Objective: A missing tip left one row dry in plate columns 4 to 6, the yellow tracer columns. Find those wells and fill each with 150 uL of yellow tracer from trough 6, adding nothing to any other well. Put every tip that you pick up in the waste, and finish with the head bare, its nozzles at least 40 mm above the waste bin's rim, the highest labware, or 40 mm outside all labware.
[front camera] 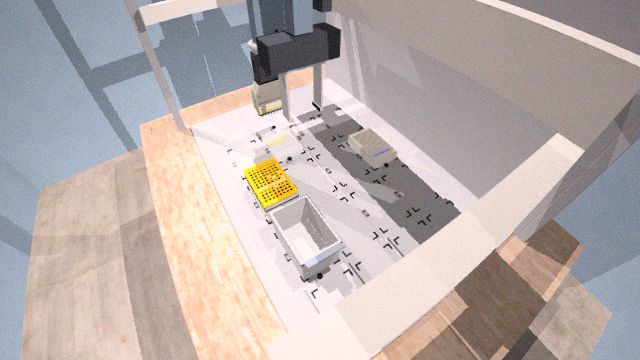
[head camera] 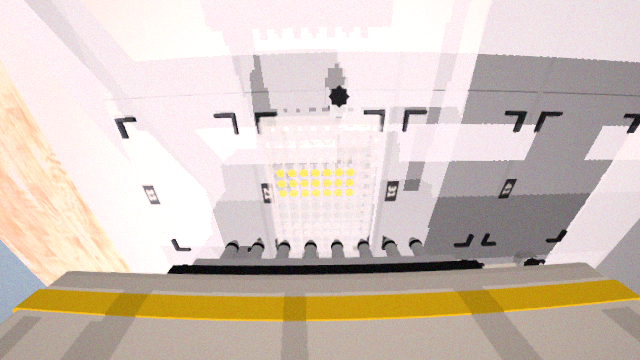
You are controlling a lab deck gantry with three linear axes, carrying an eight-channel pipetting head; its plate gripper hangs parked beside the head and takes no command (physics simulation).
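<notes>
The pipetting head [front camera: 267, 96] [head camera: 320, 282] hangs above the back of the deck. Its nozzles [front camera: 270, 113] [head camera: 337, 246] look bare. The plate [front camera: 292, 149] [head camera: 320, 232] lies in front of the head in the front view. In the head view, three lines of yellow wells [head camera: 315, 183] each show seven filled wells; the eighth place, at the right end, looks dry. The parked plate gripper [front camera: 303, 112] has its two fingers apart, with nothing seen between them. The beige trough block [front camera: 372, 146] stands at the right; trough 6 cannot be told apart.
A yellow tip rack [front camera: 270, 183] with dark holes and some pale spots stands nearer the front camera than the plate. The grey waste bin [front camera: 325, 253] stands in front of that rack. Black knobs [head camera: 339, 96] and corner brackets [head camera: 227, 120] mark the deck slots.
</notes>
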